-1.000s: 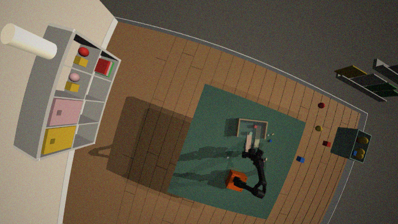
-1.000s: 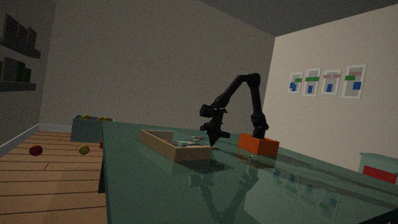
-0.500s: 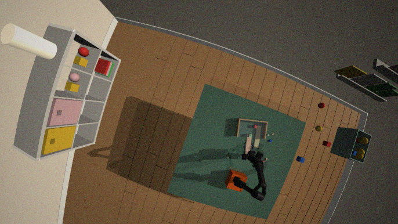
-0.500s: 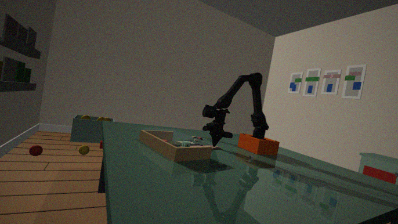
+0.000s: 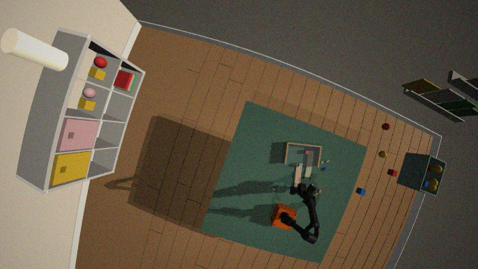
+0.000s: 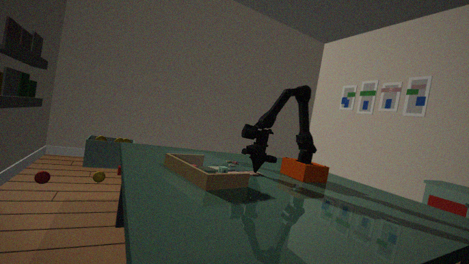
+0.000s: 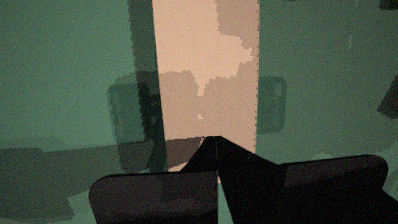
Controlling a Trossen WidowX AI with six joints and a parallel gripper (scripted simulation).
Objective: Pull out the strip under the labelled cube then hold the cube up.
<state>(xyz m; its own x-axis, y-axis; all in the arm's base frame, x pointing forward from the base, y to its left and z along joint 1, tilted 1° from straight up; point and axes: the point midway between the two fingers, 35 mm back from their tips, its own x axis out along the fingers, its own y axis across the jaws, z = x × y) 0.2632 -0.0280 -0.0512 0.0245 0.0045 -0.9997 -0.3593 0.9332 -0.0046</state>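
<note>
Now: the light green cube 20 cm ahead of my gripper tip, 8 cm to the left of it and 2 cm above it. Also, from my gripper tip: blue piece 26 cm ahead, 17 cm to the right; pale yellow strip 24 cm ahead, 1 cm to the right.
</note>
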